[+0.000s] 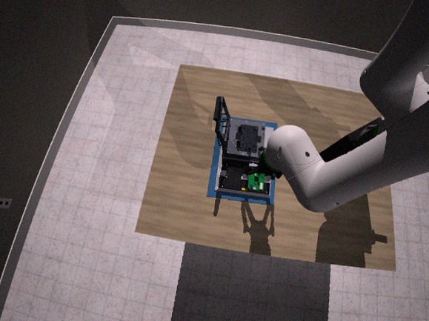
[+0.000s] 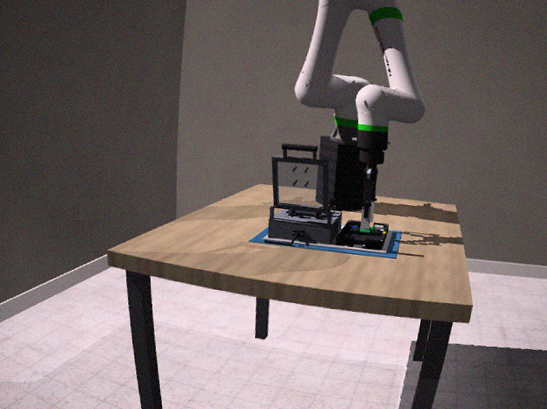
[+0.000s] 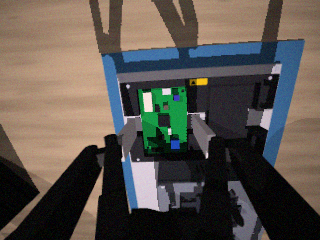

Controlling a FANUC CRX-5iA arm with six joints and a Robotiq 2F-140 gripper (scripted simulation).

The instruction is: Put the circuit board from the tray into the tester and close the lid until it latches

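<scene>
Right now my hand is 40 mm above the green circuit board. The rest, counted from my hand: lid 190 mm ahead, 160 mm to the right, 130 mm above; tester 130 mm to the right, 100 mm ahead, 60 mm above.
</scene>
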